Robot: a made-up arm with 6 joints.
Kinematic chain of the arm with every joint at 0, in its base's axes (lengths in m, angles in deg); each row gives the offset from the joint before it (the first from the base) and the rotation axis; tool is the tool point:
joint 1: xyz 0 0 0.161 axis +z
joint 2: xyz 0 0.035 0 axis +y
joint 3: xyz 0 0 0.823 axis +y
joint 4: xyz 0 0 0.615 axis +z
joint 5: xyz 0 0 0 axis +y
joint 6: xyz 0 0 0.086 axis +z
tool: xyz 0 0 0
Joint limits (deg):
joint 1: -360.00..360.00
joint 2: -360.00..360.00
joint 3: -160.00..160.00
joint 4: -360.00..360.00
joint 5: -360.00..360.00
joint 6: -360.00..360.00
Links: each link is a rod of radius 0.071 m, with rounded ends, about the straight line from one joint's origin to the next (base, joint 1, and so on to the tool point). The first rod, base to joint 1, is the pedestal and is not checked.
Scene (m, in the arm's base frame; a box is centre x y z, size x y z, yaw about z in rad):
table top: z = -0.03
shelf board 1: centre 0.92 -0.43 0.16 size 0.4 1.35 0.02 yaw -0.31
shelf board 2: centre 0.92 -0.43 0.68 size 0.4 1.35 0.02 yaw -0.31
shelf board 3: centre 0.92 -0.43 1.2 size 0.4 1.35 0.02 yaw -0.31
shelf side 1: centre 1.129 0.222 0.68 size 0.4 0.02 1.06 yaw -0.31
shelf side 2: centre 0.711 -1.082 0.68 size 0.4 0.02 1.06 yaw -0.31
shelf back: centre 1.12 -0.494 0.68 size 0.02 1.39 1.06 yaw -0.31
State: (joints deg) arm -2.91 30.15 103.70 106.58 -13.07 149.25
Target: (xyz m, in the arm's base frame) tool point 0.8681 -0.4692 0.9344
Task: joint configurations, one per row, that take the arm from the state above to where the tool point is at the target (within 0.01 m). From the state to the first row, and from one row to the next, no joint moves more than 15 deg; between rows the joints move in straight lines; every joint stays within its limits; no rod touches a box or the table.
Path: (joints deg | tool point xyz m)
1: 0.98 22.52 116.62 106.97 -13.43 149.25 | 0.7675 0.0290 0.3890
2: 4.87 14.89 129.55 107.37 -13.78 149.25 | 0.6092 0.0674 0.3846
3: -8.67 8.30 119.08 107.05 -14.65 149.25 | 0.6642 -0.0869 0.5464
4: -22.20 1.71 108.62 106.73 -15.53 149.25 | 0.6314 -0.2437 0.7350
5: -35.74 -4.89 98.15 106.41 -16.40 149.25 | 0.5148 -0.3560 0.9345
6: -32.54 7.79 83.53 105.96 -14.73 149.25 | 0.6899 -0.4236 0.9543
7: -29.34 20.47 68.91 105.52 -13.05 149.25 | 0.8680 -0.4692 0.9344

